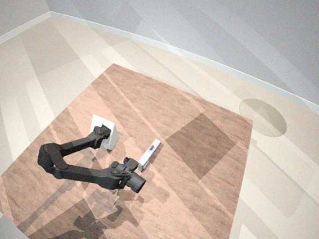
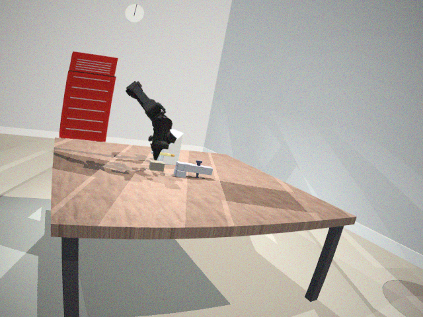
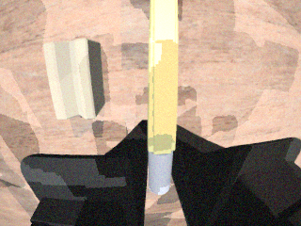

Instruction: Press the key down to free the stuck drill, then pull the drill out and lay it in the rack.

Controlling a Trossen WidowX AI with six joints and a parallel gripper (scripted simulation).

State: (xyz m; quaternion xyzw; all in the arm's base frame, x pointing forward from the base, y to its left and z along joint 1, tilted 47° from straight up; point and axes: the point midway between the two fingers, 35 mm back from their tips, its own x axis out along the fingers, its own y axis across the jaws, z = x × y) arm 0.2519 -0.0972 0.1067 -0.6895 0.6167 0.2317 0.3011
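Right now the olive rack is 70 mm behind my gripper tip, 30 mm to the left of it and 50 mm below it. From my gripper tip the other things lie so: drill 40 mm to the left, 30 mm above; white holder block 20 mm ahead, 190 mm to the left, 30 mm below; blue key 20 mm ahead, 220 mm to the left, 10 mm below.
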